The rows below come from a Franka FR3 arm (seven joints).
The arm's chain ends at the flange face. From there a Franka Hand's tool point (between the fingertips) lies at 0.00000 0.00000 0.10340 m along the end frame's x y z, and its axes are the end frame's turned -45 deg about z.
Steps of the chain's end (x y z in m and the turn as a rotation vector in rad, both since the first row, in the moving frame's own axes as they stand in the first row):
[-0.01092, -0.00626, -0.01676, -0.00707, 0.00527, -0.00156]
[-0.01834, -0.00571, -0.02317, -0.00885, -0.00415, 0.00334]
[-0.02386, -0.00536, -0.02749, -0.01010, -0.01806, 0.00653]
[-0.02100, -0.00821, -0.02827, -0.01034, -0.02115, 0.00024]
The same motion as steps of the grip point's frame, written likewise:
[-0.00343, -0.01125, -0.01676, -0.00873, -0.00127, -0.00156]
[-0.00988, -0.01666, -0.02317, -0.00332, -0.00919, 0.00334]
[-0.01514, -0.02125, -0.02751, 0.00563, -0.01991, 0.00653]
[-0.01135, -0.02145, -0.02830, 0.00764, -0.02227, 0.00024]

